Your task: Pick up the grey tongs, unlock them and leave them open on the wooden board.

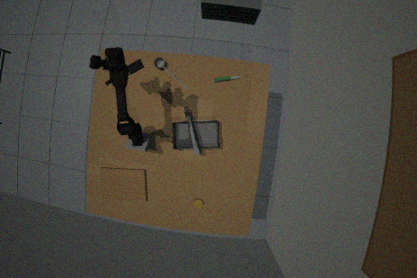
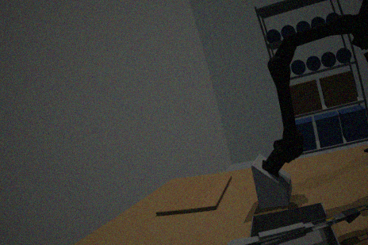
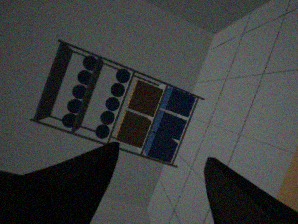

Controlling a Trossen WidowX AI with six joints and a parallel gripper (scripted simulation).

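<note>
Now: gripper tip 470 mm short of the yellow lock piece, 330 mm to the left of it and 370 mm above it. From my gripper tip the other things lie so: black spatula 10 mm behind, 40 mm to the left, 430 mm below; then wooden board 40 mm behind, 790 mm to the right, 420 mm below; then roasting tin 510 mm ahead, 410 mm to the right, 400 mm below.
</note>
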